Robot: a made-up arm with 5 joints.
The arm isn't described. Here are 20 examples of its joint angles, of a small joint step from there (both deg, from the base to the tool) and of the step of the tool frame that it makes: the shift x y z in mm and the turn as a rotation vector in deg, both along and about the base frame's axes.
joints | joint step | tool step
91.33 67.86 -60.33 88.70 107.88 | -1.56 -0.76 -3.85 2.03 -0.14 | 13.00 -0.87 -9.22 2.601 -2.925 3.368
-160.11 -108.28 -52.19 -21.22 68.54 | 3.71 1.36 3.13 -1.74 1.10 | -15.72 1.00 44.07 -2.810 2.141 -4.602
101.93 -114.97 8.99 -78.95 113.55 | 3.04 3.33 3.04 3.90 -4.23 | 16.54 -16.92 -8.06 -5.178 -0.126 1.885
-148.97 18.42 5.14 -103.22 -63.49 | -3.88 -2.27 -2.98 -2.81 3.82 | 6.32 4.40 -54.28 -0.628 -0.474 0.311
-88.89 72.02 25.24 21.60 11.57 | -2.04 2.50 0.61 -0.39 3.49 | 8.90 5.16 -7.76 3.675 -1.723 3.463
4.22 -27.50 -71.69 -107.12 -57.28 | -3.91 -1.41 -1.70 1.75 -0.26 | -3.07 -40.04 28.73 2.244 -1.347 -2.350
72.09 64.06 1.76 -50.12 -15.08 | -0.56 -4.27 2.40 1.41 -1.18 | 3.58 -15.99 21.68 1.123 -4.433 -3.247
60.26 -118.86 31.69 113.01 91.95 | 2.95 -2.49 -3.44 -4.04 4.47 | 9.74 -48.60 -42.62 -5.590 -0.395 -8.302
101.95 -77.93 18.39 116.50 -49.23 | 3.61 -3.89 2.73 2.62 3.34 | -0.31 -18.23 -20.69 -2.762 -7.294 3.212
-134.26 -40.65 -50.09 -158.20 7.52 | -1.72 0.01 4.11 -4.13 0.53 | -4.04 -13.51 -4.95 5.076 -3.525 -1.810
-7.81 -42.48 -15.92 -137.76 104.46 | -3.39 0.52 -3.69 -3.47 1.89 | 4.47 -6.05 1.46 -0.675 3.575 2.771
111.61 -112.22 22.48 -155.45 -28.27 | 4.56 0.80 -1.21 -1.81 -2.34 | 9.23 -31.11 -45.28 -7.258 1.665 -1.066
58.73 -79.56 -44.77 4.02 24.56 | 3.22 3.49 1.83 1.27 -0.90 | -5.15 -19.58 -33.40 -2.799 1.623 2.450
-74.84 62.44 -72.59 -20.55 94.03 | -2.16 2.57 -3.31 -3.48 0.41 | -4.79 -34.74 13.38 -1.390 -4.058 -2.015
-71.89 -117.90 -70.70 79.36 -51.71 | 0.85 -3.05 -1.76 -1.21 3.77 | 2.36 8.23 4.73 -1.810 1.456 2.979
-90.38 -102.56 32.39 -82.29 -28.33 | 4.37 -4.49 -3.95 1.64 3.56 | -28.18 0.21 39.33 -0.616 4.577 2.107
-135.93 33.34 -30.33 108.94 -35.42 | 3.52 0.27 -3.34 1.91 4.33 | -9.72 9.89 52.79 -3.717 6.681 -2.646
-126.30 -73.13 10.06 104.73 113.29 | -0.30 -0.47 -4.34 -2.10 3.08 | -4.72 35.25 9.98 -5.285 -0.766 3.807
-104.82 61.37 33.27 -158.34 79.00 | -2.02 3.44 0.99 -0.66 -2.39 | -24.79 -25.93 -47.32 4.506 -4.306 1.047
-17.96 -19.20 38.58 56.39 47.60 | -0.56 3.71 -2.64 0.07 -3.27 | -3.62 -30.00 -0.85 -3.434 -0.290 5.825
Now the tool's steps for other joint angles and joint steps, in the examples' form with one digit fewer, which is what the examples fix.
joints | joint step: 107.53 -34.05 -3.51 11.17 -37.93 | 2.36 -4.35 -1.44 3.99 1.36
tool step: -6.7 -22.8 -32.5 -1.39 -7.90 3.07
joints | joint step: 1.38 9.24 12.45 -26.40 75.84 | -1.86 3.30 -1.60 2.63 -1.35
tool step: -4.2 -7.8 12.6 -0.43 -0.13 0.50
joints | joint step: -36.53 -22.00 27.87 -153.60 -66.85 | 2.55 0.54 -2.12 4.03 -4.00
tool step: 0.0 33.5 -15.6 -0.92 1.44 -2.91
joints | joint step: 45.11 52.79 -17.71 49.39 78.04 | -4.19 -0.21 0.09 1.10 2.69
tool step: -8.9 -7.3 6.2 7.10 -0.60 -1.30
